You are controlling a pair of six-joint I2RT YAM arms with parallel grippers.
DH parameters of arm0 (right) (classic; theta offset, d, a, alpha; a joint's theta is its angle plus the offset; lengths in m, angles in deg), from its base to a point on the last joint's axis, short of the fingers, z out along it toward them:
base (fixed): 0 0 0 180
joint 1: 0 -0.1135 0.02 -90
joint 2: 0 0 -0.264 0
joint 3: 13.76 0 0.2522 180
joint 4: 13.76 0 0.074 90
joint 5: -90 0 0 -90
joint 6: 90 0.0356 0 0
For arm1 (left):
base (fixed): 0 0 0 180
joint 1: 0 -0.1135 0.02 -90
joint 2: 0 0 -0.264 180
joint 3: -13.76 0 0.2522 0
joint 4: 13.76 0 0.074 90
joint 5: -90 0 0 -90
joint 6: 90 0.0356 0 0
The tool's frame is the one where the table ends.
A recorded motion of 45 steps. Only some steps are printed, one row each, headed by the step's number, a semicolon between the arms.
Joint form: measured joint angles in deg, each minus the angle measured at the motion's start. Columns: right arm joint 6, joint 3, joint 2, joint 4, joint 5, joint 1; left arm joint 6, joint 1, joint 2, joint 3, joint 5, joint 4.
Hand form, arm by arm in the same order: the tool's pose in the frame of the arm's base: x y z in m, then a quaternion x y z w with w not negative. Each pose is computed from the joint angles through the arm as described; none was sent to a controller.
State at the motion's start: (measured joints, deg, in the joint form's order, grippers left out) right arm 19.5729 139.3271 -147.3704 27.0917 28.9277 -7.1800; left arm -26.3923 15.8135 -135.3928 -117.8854 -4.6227 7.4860
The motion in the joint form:
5: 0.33 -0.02 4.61 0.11 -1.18 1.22; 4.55 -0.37 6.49 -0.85 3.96 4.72
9: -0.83 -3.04 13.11 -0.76 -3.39 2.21; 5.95 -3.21 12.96 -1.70 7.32 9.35
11: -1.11 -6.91 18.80 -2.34 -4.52 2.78; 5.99 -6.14 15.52 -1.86 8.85 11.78
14: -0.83 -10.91 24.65 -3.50 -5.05 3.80; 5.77 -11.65 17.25 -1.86 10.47 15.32
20: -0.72 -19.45 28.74 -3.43 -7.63 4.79; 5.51 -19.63 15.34 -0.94 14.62 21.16
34: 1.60 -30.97 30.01 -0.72 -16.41 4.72; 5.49 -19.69 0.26 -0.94 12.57 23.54
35: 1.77 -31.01 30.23 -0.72 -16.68 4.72; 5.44 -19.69 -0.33 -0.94 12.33 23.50
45: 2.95 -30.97 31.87 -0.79 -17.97 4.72; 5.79 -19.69 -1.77 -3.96 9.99 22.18
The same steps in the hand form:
5: 0.5643 0.0756 0.2646 -0.01544 0.85169 0.31061 0.42179; 0.5193 -0.1439 0.2930 -0.04316 0.82973 -0.18244 0.52574
9: 0.5403 0.0624 0.3275 -0.02078 0.82780 0.29041 0.47956; 0.5004 -0.1102 0.3472 -0.06939 0.81450 -0.14527 0.55738
11: 0.5217 0.0549 0.3582 -0.02043 0.81366 0.28051 0.50877; 0.4932 -0.0814 0.3655 -0.09747 0.80998 -0.12077 0.56554
14: 0.5002 0.0440 0.3869 -0.01493 0.80017 0.27461 0.53301; 0.4887 -0.0319 0.3735 -0.14647 0.81145 -0.07998 0.56009
20: 0.4882 0.0333 0.3697 0.01522 0.82305 0.25169 0.50894; 0.4915 0.0390 0.3424 -0.22704 0.83290 0.00053 0.50472
34: 0.4806 0.0284 0.3059 0.09423 0.87960 0.18821 0.42661; 0.5316 0.0410 0.2082 -0.22400 0.90219 0.01011 0.36848
35: 0.4798 0.0282 0.3074 0.09637 0.87883 0.18705 0.42824; 0.5326 0.0409 0.2029 -0.22375 0.90414 0.00880 0.36384
45: 0.4744 0.0272 0.3208 0.10816 0.87112 0.18409 0.44223; 0.5416 0.0400 0.2088 -0.21315 0.89804 -0.01282 0.38462

